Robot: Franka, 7 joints.
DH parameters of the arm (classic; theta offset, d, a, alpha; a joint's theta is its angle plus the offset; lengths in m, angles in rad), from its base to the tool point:
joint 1: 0 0.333 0 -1.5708
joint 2: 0 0 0 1.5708
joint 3: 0 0.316 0.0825 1.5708
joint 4: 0 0 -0.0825 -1.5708
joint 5: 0 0.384 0 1.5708
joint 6: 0 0 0.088 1.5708
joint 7: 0 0.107 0 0
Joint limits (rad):
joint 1: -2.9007..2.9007
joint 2: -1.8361..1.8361
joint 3: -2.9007..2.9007
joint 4: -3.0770..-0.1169
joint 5: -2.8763..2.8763
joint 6: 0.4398..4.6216
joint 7: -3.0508..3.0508
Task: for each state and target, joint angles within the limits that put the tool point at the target. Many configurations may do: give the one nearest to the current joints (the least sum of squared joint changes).
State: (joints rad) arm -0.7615 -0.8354 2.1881 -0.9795 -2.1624 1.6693 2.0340
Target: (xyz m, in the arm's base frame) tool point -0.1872 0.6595 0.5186
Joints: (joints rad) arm -0.5192 -0.7427 2.2431 -1.5176 -1.9512 1.3530 2.0340
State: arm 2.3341 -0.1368 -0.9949 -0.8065 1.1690 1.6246 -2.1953
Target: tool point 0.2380 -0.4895 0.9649
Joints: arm 1.8505 -0.8863 -0.9605 -0.2803 1.2675 1.8982 -2.1953
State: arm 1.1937 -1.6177 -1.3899 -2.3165 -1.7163 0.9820 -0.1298
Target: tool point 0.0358 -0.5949 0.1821
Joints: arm 0.6583 -1.5997 -1.5887 -1.8135 -1.8626 0.9594 -0.1298
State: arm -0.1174 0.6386 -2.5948 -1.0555 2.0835 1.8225 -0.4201
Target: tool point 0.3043 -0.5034 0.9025
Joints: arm -0.3406 0.9762 -2.2592 -0.9752 2.0876 1.8397 -0.4201
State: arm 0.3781 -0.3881 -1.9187 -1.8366 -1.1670 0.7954 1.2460
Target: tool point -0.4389 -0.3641 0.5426
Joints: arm 0.0947 -0.3801 -2.1331 -1.5491 -1.2983 0.8683 1.2460
